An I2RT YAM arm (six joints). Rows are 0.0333 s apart.
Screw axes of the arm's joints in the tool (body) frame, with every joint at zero. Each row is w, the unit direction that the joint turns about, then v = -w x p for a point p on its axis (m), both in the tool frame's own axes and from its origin. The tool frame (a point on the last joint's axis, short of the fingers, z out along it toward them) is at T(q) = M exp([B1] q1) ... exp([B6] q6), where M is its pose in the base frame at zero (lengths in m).
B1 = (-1, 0, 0, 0, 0.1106, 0)
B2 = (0, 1, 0, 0.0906, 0, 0.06)
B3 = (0, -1, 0, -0.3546, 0, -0.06)
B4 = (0, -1, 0, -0.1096, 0, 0)
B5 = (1, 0, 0, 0, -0.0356, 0)
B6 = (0, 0, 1, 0, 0, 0)
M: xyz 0.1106 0 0.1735 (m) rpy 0 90 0 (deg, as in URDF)
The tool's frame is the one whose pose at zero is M.
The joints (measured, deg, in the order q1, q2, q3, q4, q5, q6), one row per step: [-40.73, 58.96, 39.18, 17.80, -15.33, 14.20]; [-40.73, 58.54, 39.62, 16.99, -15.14, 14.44]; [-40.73, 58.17, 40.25, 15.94, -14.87, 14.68]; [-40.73, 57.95, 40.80, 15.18, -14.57, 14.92]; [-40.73, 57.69, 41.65, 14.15, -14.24, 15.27]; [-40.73, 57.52, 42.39, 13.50, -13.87, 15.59]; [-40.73, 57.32, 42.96, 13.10, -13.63, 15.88]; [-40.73, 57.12, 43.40, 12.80, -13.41, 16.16]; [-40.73, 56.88, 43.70, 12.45, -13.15, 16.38]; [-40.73, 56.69, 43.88, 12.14, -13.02, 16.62]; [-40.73, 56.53, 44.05, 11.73, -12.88, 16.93]
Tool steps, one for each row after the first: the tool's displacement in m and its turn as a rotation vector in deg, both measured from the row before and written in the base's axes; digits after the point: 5 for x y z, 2 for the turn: [-0.00102, 0.00073, 0.00286, 0.18, -0.14, -0.20]; [-0.00090, 0.00056, 0.00340, 0.24, -0.06, -0.28]; [-0.00056, 0.00025, 0.00286, 0.20, -0.11, -0.31]; [-0.00067, 0.00032, 0.00439, 0.25, -0.21, -0.34]; [-0.00050, 0.00013, 0.00408, 0.11, -0.33, -0.38]; [-0.00060, 0.00032, 0.00359, 0.01, -0.41, -0.25]; [-0.00063, 0.00037, 0.00296, 0.02, -0.38, -0.23]; [-0.00078, 0.00047, 0.00213, 0.07, -0.24, -0.26]; [-0.00061, 0.00042, 0.00126, 0.17, -0.16, -0.13]; [-0.00053, 0.00034, 0.00089, 0.33, -0.08, -0.14]
